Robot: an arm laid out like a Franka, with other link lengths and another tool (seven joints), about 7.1 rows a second.
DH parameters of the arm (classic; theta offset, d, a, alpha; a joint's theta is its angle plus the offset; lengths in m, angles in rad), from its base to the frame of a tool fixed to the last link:
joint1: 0 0.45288 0 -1.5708
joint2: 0 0 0 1.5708
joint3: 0 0.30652 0.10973 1.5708
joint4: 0 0 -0.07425 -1.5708
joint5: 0 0.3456 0 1.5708
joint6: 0 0 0.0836 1.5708
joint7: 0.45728 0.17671 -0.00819 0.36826
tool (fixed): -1.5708 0.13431 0 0
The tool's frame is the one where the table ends.
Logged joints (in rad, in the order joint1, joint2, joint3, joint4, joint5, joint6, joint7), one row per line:
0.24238, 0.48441, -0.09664, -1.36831, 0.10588, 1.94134, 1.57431
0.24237, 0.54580, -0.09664, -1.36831, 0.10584, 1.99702, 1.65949
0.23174, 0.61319, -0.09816, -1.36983, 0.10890, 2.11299, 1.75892
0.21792, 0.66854, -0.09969, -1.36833, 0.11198, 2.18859, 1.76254
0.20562, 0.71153, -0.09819, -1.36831, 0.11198, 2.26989, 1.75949
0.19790, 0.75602, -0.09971, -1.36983, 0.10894, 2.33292, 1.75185
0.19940, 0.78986, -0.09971, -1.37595, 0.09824, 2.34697, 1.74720
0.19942, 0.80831, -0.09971, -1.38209, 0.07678, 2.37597, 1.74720
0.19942, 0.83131, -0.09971, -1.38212, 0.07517, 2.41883, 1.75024
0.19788, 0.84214, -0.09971, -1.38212, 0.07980, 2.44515, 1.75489
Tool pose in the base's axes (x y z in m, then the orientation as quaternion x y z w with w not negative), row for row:
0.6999, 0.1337, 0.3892, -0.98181, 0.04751, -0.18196, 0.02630
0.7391, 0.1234, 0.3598, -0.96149, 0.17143, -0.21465, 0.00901
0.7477, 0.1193, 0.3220, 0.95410, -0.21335, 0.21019, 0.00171
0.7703, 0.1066, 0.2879, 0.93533, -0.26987, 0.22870, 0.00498
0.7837, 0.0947, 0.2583, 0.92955, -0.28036, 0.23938, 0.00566
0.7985, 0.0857, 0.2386, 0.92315, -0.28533, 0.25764, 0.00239
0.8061, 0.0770, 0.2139, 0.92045, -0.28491, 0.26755, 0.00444
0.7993, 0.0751, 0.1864, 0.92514, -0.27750, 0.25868, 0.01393
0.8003, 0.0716, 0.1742, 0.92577, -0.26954, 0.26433, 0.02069
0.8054, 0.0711, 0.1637, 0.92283, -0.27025, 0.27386, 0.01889
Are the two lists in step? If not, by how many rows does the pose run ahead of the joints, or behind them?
The pose runs 1 row behind the joints: the pose in row i belongs to the joints in row i - 1.
